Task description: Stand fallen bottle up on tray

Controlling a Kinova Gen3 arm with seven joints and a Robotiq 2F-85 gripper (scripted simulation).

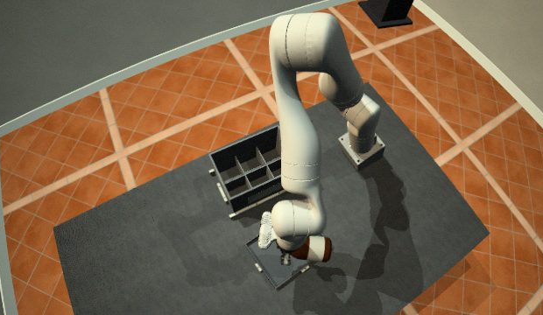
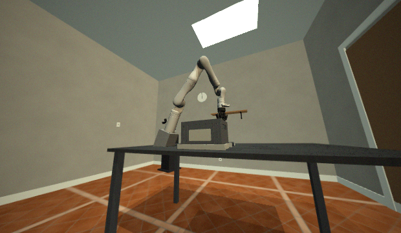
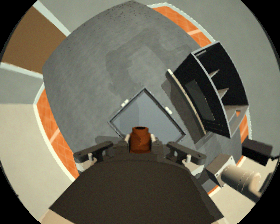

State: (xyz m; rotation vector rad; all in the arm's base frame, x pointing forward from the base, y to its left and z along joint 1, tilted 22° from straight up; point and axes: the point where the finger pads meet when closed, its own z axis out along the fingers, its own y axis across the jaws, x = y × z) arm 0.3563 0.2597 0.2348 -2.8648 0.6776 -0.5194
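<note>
Right now the brown bottle is 5 cm behind my hand and 2 cm to the left of it. Also, from my hand: dark crate 30 cm to the right, 12 cm below; dark tray 19 cm below, 3 cm behind, 2 cm to the right.
</note>
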